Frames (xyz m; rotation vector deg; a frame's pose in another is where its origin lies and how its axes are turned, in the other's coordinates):
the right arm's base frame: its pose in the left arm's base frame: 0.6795 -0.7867 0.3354 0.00 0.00 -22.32
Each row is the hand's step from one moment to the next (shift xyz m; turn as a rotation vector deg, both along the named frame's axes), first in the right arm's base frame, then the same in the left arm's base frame.
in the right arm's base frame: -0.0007 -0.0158 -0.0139 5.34 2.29 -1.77
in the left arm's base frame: -0.0066 -0.0144 -0.0139 5.81 0.09 -1.77
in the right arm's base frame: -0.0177 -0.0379 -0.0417 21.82 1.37 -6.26
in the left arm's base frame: -0.0308 -0.0283 -0.0417 20.71 -7.02 -6.26
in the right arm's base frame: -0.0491 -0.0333 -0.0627 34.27 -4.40 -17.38
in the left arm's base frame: -0.0581 -0.0122 -0.0627 30.03 -17.09 -17.38
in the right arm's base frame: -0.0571 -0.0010 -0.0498 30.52 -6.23 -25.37
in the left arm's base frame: -0.0532 0.0208 -0.0498 25.87 -17.35 -25.37
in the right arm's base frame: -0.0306 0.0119 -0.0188 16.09 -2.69 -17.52
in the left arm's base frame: -0.0238 0.0226 -0.0188 13.86 -8.60 -17.52
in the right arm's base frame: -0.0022 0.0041 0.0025 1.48 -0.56 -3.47
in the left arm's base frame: -0.0005 0.0046 0.0025 1.16 -1.08 -3.47
